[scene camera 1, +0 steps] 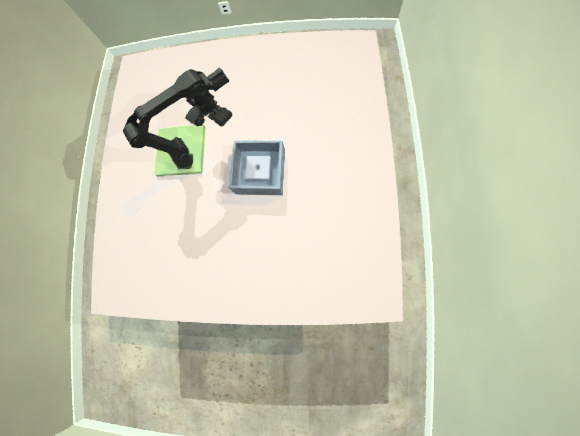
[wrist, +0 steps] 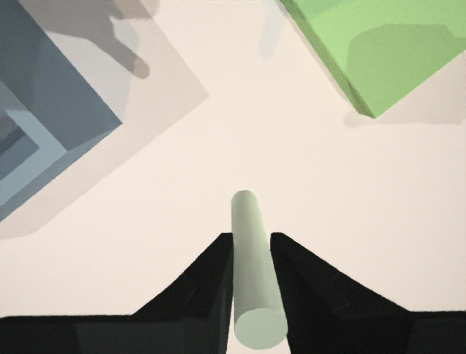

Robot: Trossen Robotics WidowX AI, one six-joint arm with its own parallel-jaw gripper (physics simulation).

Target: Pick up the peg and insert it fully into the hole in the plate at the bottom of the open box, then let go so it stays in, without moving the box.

Scene:
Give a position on a pale green round peg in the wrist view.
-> At 258,308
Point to a blue-grey box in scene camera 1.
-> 275,149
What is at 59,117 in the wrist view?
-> A blue-grey box.

